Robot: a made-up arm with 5 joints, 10 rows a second.
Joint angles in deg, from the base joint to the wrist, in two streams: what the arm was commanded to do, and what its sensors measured. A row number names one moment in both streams.
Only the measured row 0 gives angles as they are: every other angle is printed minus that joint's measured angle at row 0.
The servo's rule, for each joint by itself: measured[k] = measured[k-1] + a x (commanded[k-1-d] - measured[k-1]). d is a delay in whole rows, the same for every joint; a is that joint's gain. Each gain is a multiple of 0.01, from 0.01 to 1. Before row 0 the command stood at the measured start. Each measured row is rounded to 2 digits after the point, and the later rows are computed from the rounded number. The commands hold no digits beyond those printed.
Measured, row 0:
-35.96, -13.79, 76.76, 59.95, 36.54
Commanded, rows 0 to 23:
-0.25, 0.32, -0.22, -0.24, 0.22
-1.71, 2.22, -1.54, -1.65, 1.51
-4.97, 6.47, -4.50, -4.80, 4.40
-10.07, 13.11, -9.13, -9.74, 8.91
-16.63, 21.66, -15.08, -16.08, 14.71
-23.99, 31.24, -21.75, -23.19, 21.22
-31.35, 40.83, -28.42, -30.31, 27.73
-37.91, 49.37, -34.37, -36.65, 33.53
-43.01, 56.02, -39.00, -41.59, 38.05
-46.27, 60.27, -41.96, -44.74, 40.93
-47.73, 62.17, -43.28, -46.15, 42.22
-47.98, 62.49, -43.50, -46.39, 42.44
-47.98, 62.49, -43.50, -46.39, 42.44
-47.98, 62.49, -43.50, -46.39, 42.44
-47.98, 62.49, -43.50, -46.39, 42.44
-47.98, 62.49, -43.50, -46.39, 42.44
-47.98, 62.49, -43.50, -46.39, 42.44
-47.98, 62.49, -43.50, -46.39, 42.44
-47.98, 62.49, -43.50, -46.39, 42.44
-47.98, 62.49, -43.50, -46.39, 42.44
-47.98, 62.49, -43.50, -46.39, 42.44
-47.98, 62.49, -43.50, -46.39, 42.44
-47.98, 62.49, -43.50, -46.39, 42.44
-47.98, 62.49, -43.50, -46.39, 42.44
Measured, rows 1 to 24:
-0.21, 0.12, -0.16, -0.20, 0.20
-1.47, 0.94, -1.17, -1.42, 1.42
-4.41, 3.10, -3.60, -4.26, 4.19
-9.16, 7.00, -7.64, -8.86, 8.58
-15.43, 12.72, -13.07, -14.92, 14.28
-22.62, 19.94, -19.41, -21.87, 20.73
-29.95, 28.09, -25.99, -28.96, 27.24
-36.64, 36.39, -32.11, -35.42, 33.09
-41.99, 44.05, -37.14, -40.60, 37.70
-45.59, 50.38, -40.66, -44.08, 40.70
-47.39, 54.98, -42.57, -45.82, 42.11
-47.89, 57.91, -43.25, -46.30, 42.42
-47.97, 59.70, -43.43, -46.38, 42.44
-47.98, 60.79, -43.48, -46.39, 42.44
-47.98, 61.45, -43.49, -46.39, 42.44
-47.98, 61.86, -43.50, -46.39, 42.44
-47.98, 62.11, -43.50, -46.39, 42.44
-47.98, 62.26, -43.50, -46.39, 42.44
-47.98, 62.35, -43.50, -46.39, 42.44
-47.98, 62.40, -43.50, -46.39, 42.44
-47.98, 62.44, -43.50, -46.39, 42.44
-47.98, 62.46, -43.50, -46.39, 42.44
-47.98, 62.47, -43.50, -46.39, 42.44
-47.98, 62.48, -43.50, -46.39, 42.44
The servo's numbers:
d 0
a 0.84 0.39 0.73 0.84 0.93

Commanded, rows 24 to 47:
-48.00, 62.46, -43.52, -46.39, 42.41
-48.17, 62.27, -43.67, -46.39, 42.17
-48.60, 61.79, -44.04, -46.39, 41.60
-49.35, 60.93, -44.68, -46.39, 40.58
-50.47, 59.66, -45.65, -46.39, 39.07
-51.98, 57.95, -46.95, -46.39, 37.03
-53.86, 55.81, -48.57, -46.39, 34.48
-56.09, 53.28, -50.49, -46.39, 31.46
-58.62, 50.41, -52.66, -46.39, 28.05
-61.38, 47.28, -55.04, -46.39, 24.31
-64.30, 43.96, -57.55, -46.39, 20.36
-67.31, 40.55, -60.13, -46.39, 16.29
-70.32, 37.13, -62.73, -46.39, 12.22
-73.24, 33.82, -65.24, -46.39, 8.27
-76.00, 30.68, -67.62, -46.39, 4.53
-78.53, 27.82, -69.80, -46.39, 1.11
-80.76, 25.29, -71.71, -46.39, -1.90
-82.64, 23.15, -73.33, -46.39, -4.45
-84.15, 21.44, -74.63, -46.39, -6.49
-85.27, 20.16, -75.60, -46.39, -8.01
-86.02, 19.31, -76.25, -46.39, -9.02
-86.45, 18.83, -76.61, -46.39, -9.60
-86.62, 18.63, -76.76, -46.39, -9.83
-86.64, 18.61, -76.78, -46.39, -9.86
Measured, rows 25 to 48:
-48.00, 62.47, -43.51, -46.39, 42.41
-48.14, 62.39, -43.63, -46.39, 42.19
-48.53, 62.16, -43.93, -46.39, 41.64
-49.22, 61.68, -44.48, -46.39, 40.65
-50.27, 60.89, -45.33, -46.39, 39.18
-51.71, 59.74, -46.51, -46.39, 37.18
-53.52, 58.21, -48.01, -46.39, 34.67
-55.68, 56.29, -49.82, -46.39, 31.68
-58.15, 54.00, -51.89, -46.39, 28.30
-60.86, 51.38, -54.19, -46.39, 24.59
-63.75, 48.49, -56.64, -46.39, 20.66
-66.74, 45.39, -59.19, -46.39, 16.60
-69.75, 42.17, -61.77, -46.39, 12.53
-72.68, 38.91, -64.30, -46.39, 8.57
-75.47, 35.70, -66.72, -46.39, 4.81
-78.04, 32.63, -68.97, -46.39, 1.37
-80.32, 29.77, -70.97, -46.39, -1.67
-82.27, 27.19, -72.69, -46.39, -4.26
-83.85, 24.95, -74.11, -46.39, -6.33
-85.04, 23.08, -75.20, -46.39, -7.89
-85.86, 21.61, -75.97, -46.39, -8.94
-86.36, 20.53, -76.44, -46.39, -9.55
-86.58, 19.79, -76.67, -46.39, -9.81
-86.63, 19.33, -76.75, -46.39, -9.86

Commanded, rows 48 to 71:
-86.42, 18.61, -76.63, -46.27, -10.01
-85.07, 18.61, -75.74, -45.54, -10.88
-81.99, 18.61, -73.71, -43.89, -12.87
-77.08, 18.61, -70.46, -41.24, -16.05
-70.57, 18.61, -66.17, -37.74, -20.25
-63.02, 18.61, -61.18, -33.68, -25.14
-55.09, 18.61, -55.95, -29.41, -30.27
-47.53, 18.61, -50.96, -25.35, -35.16
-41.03, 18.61, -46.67, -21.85, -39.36
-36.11, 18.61, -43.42, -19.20, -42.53
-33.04, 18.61, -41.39, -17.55, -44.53
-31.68, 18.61, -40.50, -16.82, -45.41
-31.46, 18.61, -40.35, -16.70, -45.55
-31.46, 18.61, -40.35, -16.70, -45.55
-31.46, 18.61, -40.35, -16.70, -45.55
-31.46, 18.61, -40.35, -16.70, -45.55
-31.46, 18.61, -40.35, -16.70, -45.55
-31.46, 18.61, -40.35, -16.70, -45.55
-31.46, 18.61, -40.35, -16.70, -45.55
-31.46, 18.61, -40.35, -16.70, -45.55
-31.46, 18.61, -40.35, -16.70, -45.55
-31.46, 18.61, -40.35, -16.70, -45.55
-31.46, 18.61, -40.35, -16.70, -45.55
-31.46, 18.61, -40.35, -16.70, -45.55
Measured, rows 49 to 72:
-86.45, 19.05, -76.66, -46.29, -10.00
-85.29, 18.88, -75.99, -45.66, -10.82
-82.52, 18.77, -74.33, -44.17, -12.73
-77.95, 18.71, -71.50, -41.71, -15.82
-71.75, 18.67, -67.61, -38.38, -19.94
-64.42, 18.65, -62.92, -34.43, -24.78
-56.58, 18.63, -57.83, -30.21, -29.89
-48.98, 18.62, -52.81, -26.13, -34.79
-42.30, 18.62, -48.33, -22.53, -39.04
-37.10, 18.62, -44.75, -19.73, -42.29
-33.69, 18.62, -42.30, -17.90, -44.37
-32.00, 18.62, -40.99, -16.99, -45.34
-31.55, 18.62, -40.52, -16.75, -45.54
-31.47, 18.62, -40.40, -16.71, -45.55
-31.46, 18.62, -40.36, -16.70, -45.55
-31.46, 18.62, -40.35, -16.70, -45.55
-31.46, 18.62, -40.35, -16.70, -45.55
-31.46, 18.62, -40.35, -16.70, -45.55
-31.46, 18.62, -40.35, -16.70, -45.55
-31.46, 18.62, -40.35, -16.70, -45.55
-31.46, 18.62, -40.35, -16.70, -45.55
-31.46, 18.62, -40.35, -16.70, -45.55
-31.46, 18.62, -40.35, -16.70, -45.55
-31.46, 18.62, -40.35, -16.70, -45.55

